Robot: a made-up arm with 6 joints. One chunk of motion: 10 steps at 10 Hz.
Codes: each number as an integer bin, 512 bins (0 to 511) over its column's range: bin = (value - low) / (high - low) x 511, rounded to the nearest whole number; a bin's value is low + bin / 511 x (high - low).
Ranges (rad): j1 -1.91..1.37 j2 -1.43..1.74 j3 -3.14..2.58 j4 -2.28..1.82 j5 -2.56..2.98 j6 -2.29..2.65
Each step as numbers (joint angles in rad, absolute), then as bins.
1 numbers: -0.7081 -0.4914 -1.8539 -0.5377 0.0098 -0.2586
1 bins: 187 151 115 217 237 210
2 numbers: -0.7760 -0.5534 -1.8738 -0.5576 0.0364 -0.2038
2 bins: 177 141 113 215 239 216
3 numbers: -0.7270 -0.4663 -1.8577 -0.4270 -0.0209 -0.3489
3 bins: 184 155 115 231 234 201
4 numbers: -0.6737 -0.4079 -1.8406 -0.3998 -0.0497 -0.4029
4 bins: 193 165 116 234 232 195
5 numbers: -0.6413 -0.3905 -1.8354 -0.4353 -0.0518 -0.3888
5 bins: 198 168 117 230 231 197
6 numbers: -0.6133 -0.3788 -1.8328 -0.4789 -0.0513 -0.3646
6 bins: 202 169 117 224 231 199
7 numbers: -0.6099 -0.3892 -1.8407 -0.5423 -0.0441 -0.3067
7 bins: 203 168 116 217 232 205
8 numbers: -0.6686 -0.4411 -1.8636 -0.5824 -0.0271 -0.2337
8 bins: 193 159 114 212 234 213
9 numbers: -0.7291 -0.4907 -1.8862 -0.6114 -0.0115 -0.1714
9 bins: 184 151 112 208 235 219
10 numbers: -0.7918 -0.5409 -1.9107 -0.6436 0.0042 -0.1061
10 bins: 174 143 110 204 237 226
